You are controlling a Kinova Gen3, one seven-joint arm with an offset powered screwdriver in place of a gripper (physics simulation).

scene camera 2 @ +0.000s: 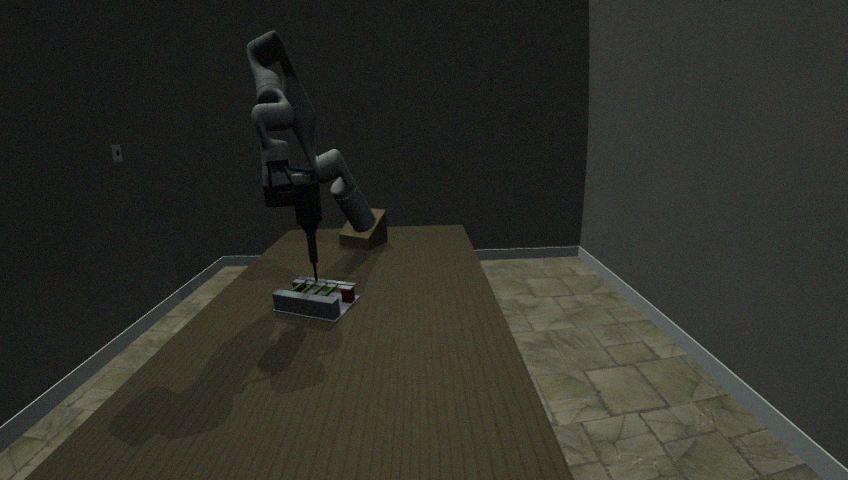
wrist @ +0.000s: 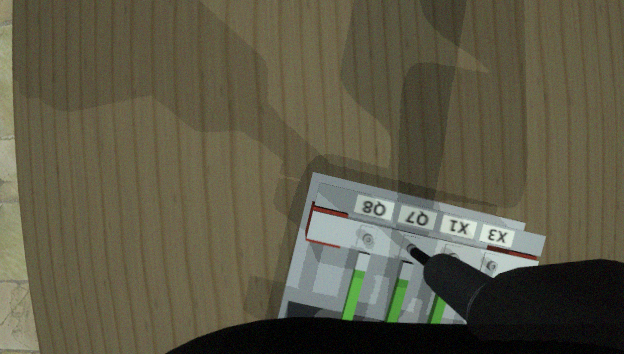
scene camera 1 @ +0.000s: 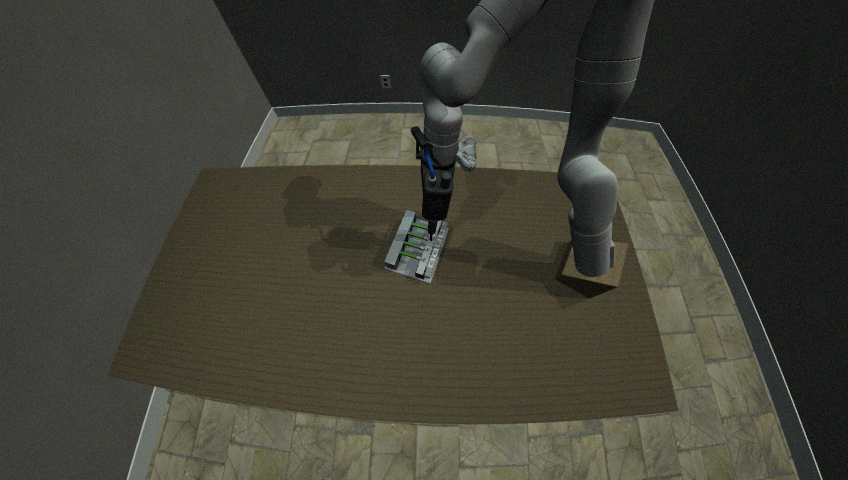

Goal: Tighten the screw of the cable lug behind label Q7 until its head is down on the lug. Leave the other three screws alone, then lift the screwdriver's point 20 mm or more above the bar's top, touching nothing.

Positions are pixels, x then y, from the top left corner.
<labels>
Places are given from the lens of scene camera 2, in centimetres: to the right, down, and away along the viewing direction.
long grey block (scene camera 2: 325, 307): -23, 16, 81
</labels>
